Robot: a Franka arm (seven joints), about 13 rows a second.
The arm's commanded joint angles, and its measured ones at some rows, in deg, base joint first. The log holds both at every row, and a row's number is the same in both.
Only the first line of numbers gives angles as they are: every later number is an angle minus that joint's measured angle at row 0.
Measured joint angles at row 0:
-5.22 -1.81 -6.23 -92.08 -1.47 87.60 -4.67
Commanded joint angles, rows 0 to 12:
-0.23 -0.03 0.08 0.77 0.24 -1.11 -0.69
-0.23 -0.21 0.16 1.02 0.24 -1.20 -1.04
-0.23 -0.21 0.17 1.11 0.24 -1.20 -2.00
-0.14 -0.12 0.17 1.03 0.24 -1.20 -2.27
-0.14 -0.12 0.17 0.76 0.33 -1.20 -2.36
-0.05 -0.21 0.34 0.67 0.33 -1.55 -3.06
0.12 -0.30 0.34 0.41 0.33 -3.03 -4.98
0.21 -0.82 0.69 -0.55 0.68 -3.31 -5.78
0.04 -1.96 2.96 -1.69 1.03 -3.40 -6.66
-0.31 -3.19 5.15 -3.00 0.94 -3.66 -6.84
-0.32 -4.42 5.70 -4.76 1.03 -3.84 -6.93
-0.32 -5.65 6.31 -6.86 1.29 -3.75 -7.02
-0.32 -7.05 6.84 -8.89 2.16 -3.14 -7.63
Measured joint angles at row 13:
0.16 -2.62 6.25 -3.55 0.58 -3.75 -5.58
